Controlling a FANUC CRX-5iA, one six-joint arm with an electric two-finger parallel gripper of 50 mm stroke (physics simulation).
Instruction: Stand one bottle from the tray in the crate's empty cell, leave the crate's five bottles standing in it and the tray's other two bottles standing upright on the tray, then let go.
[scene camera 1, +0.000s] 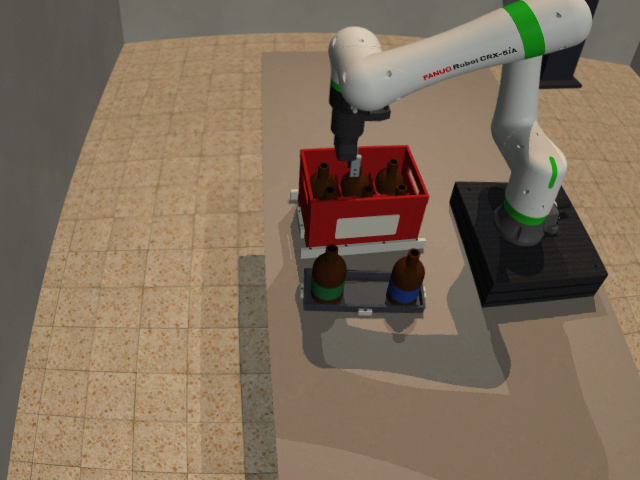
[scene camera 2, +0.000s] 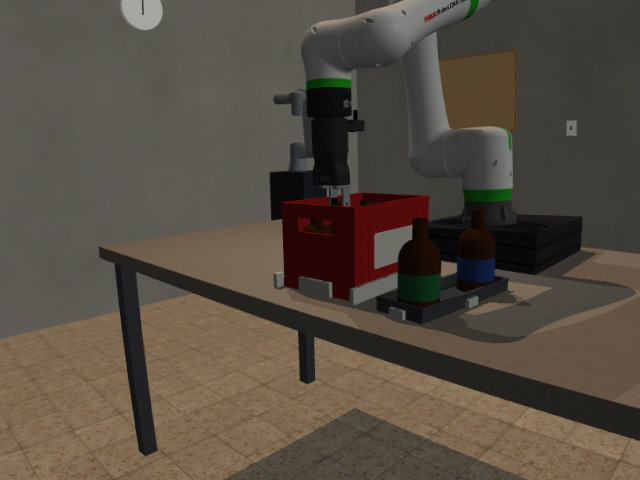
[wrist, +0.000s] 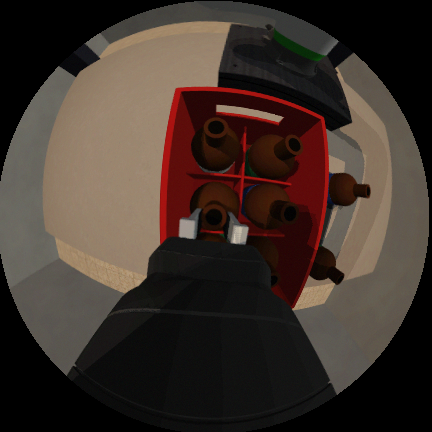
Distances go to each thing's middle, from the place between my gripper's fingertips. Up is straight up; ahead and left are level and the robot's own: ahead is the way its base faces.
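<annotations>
Relative to the long strip (scene camera 1: 371, 247), my gripper is 10 mm short of it, 140 mm to the right of it and 130 mm above it.
</annotations>
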